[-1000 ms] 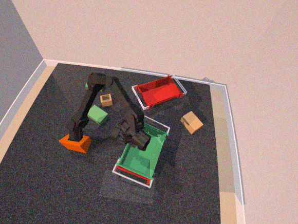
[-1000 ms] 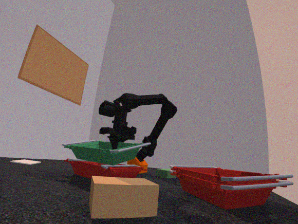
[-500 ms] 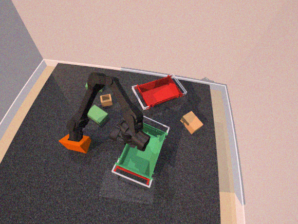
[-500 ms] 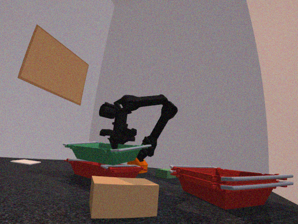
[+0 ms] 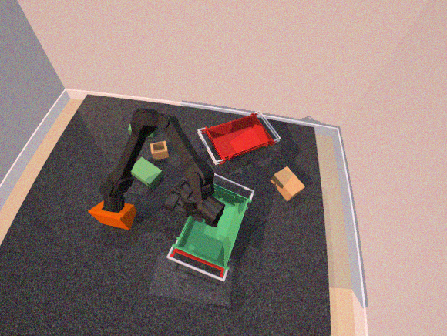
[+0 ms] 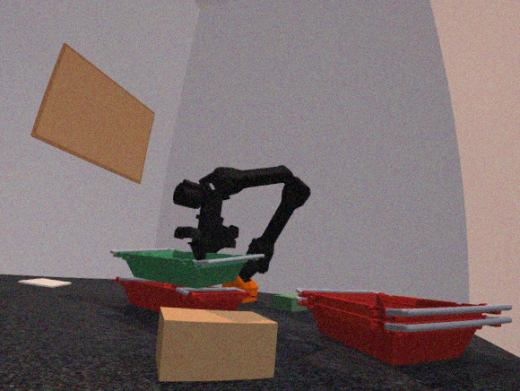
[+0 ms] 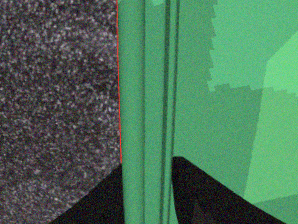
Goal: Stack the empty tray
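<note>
Right now the green tray is 8 cm ahead of my gripper tip, 2 cm to the right of it and 2 cm above it. Also, from my gripper tip: tan box 38 cm ahead, 22 cm to the left, 7 cm below.
</note>
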